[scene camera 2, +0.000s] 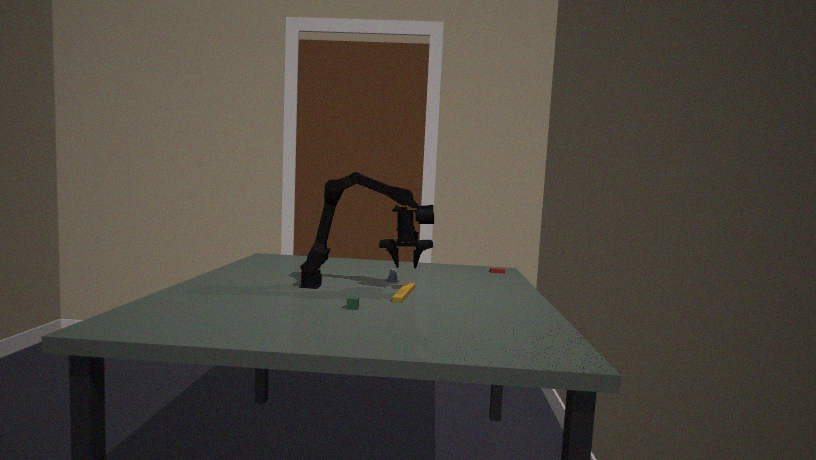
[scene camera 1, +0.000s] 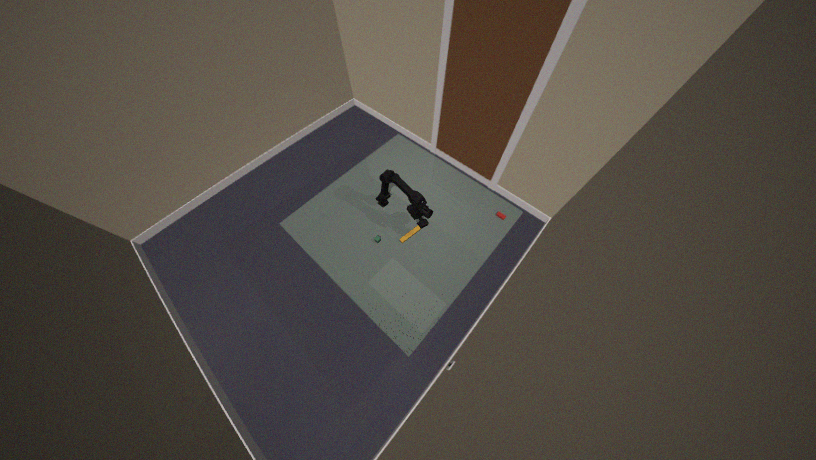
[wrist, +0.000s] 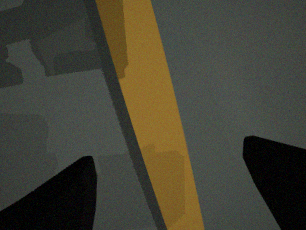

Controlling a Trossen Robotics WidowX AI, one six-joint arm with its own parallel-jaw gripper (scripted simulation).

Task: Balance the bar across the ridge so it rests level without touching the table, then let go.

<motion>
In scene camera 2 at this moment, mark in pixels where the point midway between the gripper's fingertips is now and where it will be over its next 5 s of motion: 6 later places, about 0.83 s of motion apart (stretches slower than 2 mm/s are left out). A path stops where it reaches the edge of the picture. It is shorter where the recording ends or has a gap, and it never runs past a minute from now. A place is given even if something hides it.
My gripper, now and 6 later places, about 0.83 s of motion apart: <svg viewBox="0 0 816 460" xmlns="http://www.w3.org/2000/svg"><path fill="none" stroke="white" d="M406 268L406 282L405 290L406 282L407 266L406 261L400 256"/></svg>
</motion>
